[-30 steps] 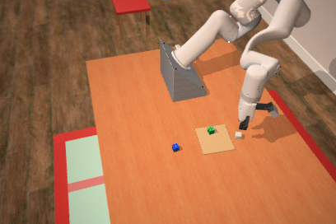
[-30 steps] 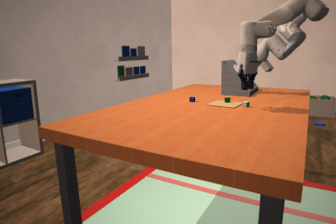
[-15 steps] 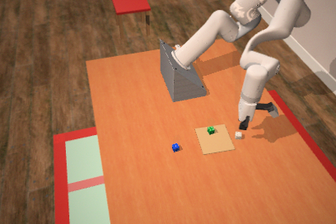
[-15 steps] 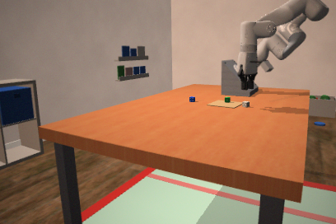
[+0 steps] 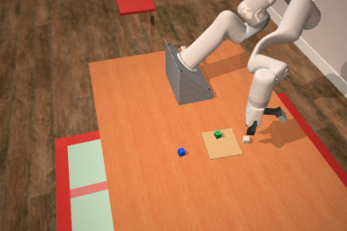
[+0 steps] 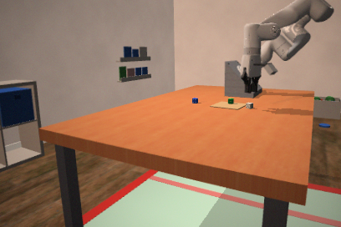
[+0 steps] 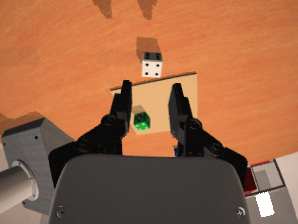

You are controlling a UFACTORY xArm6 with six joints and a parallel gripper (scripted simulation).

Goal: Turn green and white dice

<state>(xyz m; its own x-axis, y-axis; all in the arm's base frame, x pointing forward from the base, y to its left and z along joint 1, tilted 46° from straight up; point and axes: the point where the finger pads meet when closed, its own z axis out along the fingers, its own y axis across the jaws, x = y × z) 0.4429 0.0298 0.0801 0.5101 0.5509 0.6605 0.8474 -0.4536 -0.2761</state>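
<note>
My hand is 8 cm above the white die. From my hand the other things lie so: tan mat: 10 cm to the right, 9 cm below, 3 cm behind; then green die: 10 cm to the right, 8 cm below, 7 cm behind; then blue die: 28 cm to the right, 8 cm below, 5 cm behind.
</note>
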